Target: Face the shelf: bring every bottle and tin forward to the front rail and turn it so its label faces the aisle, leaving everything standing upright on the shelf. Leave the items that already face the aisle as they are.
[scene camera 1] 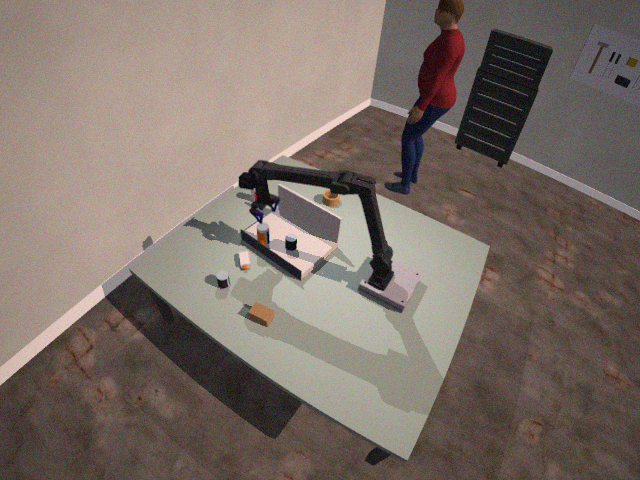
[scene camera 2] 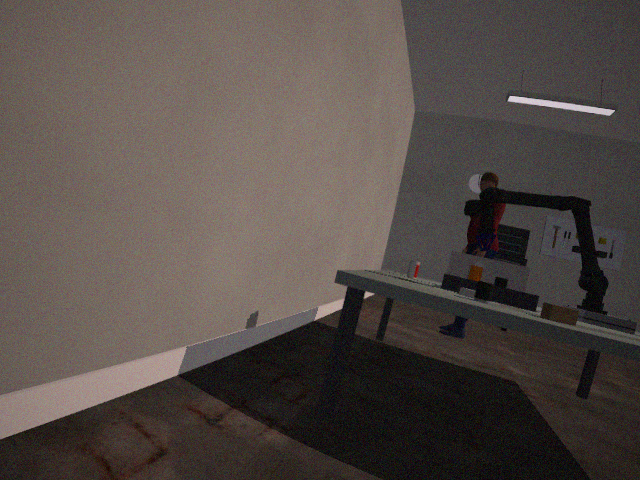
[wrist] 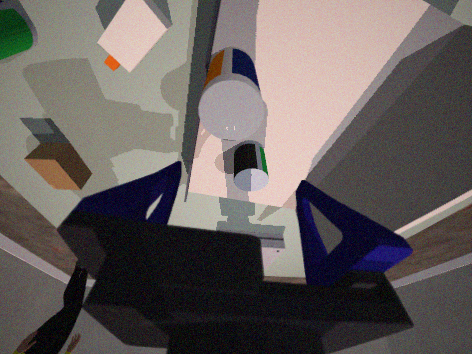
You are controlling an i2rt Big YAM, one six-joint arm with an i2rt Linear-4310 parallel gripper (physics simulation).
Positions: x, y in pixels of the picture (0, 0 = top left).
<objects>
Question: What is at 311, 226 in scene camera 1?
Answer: A shelf unit.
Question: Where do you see a shelf unit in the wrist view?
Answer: At 364, 107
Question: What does the white bottle with orange cap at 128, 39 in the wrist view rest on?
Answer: The table.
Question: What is my gripper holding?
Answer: Nothing.
</objects>
